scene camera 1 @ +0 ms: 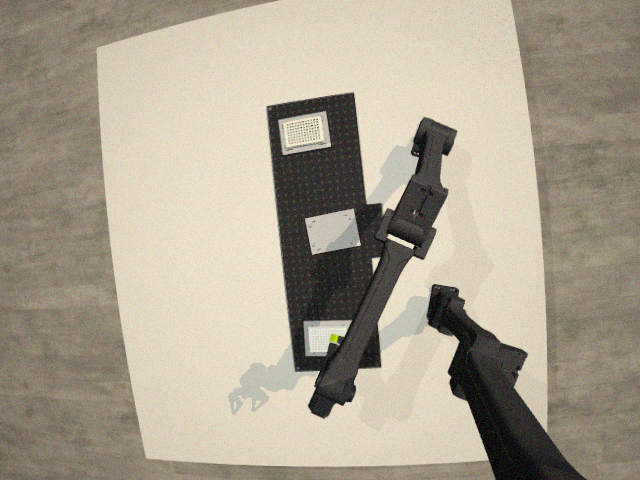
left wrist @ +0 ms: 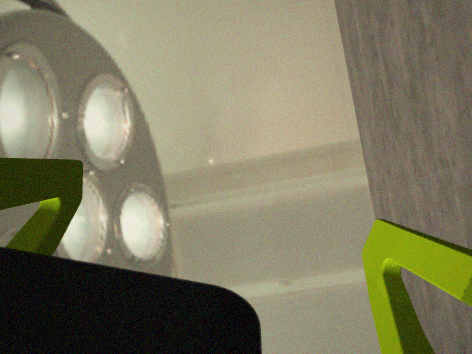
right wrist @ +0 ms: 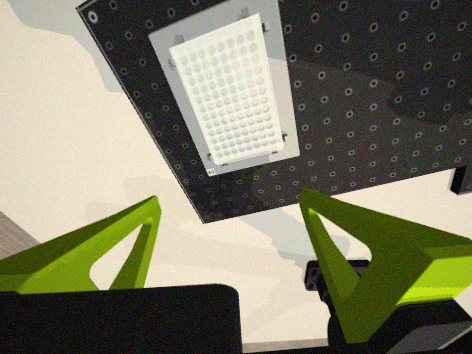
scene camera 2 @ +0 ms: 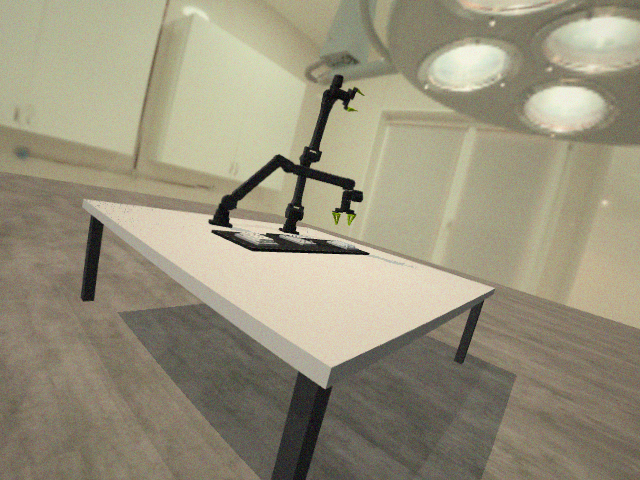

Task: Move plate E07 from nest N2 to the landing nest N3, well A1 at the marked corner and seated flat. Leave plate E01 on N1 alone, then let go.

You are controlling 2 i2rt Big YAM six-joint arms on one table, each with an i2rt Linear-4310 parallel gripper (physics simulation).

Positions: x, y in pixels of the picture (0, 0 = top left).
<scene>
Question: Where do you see a nest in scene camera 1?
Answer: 338, 230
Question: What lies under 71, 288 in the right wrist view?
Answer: My right gripper.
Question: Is my right gripper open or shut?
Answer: Open.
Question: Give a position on a white well plate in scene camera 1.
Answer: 309, 131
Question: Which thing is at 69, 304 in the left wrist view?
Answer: My left gripper.
</scene>
